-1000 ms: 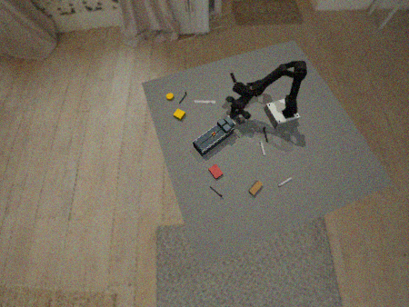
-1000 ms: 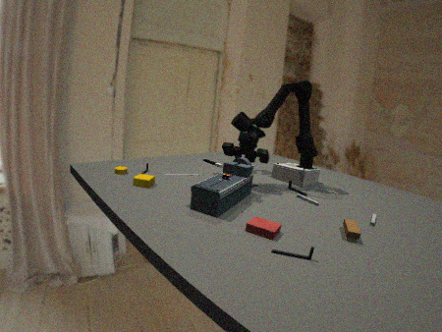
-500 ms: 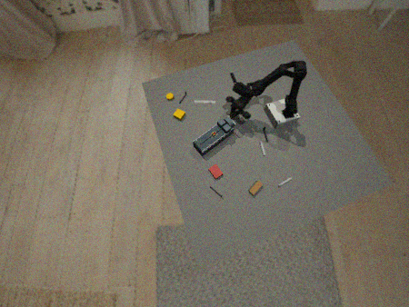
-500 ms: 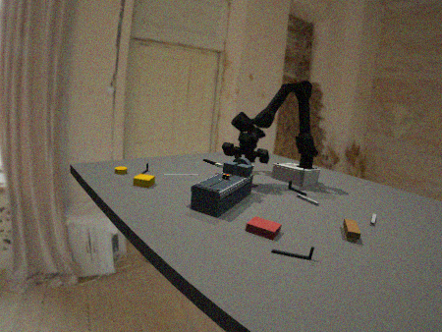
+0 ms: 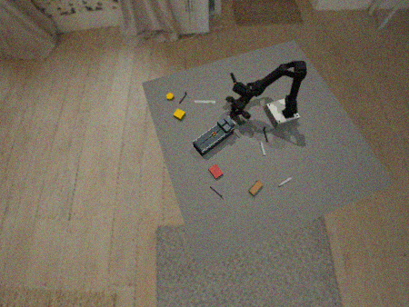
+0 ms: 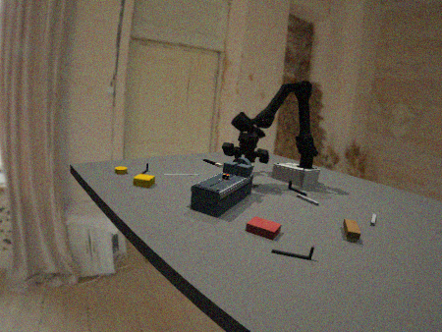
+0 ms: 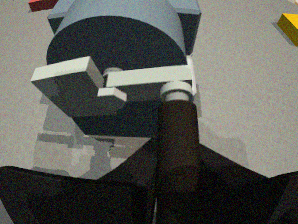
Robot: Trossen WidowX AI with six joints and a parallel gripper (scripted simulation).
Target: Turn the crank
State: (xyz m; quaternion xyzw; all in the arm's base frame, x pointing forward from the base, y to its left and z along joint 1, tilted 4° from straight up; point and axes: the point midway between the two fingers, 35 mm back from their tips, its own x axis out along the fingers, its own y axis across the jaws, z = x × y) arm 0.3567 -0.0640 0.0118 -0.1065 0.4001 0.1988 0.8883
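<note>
Now: gripper tip 2 cm past the dark handle, 1 cm to the left of it and 3 cm below it. Also, from my gripper tip: red pointer 13 cm ahead, 9 cm to the left, 1 cm above; then yellow block 32 cm ahead, 13 cm to the right, 5 cm below; then red block 17 cm ahead, 31 cm to the left, 6 cm below.
</note>
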